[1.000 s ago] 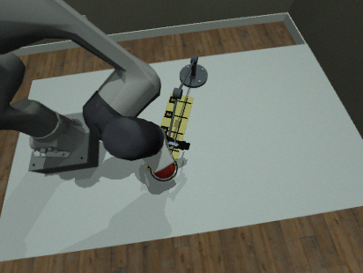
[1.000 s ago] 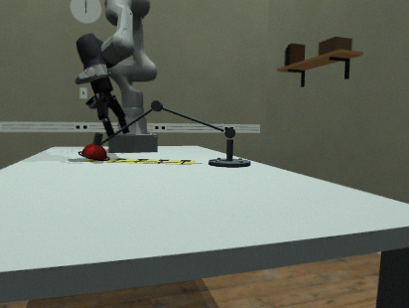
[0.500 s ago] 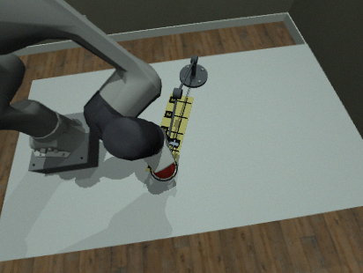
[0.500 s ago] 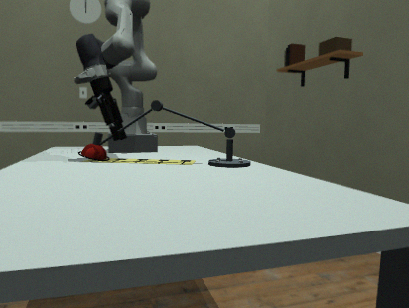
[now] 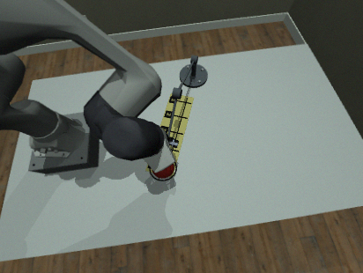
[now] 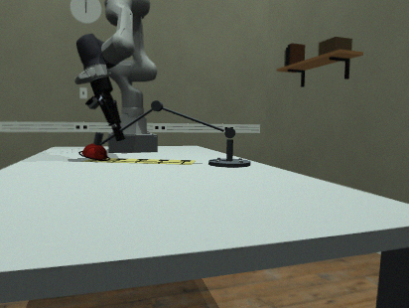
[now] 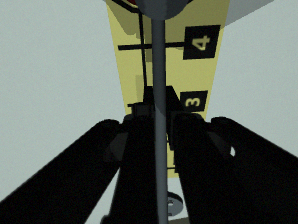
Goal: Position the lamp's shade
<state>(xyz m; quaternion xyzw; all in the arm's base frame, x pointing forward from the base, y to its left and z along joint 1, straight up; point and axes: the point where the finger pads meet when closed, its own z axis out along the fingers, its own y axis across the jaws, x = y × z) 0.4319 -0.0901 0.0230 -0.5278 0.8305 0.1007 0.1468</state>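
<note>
My hand is 10 mm short of the yellow numbered strip, 80 mm to the right of it and 110 mm above it. The rest, counted from my hand: round dark lamp foot: 190 mm ahead, 400 mm to the left, 80 mm below.
</note>
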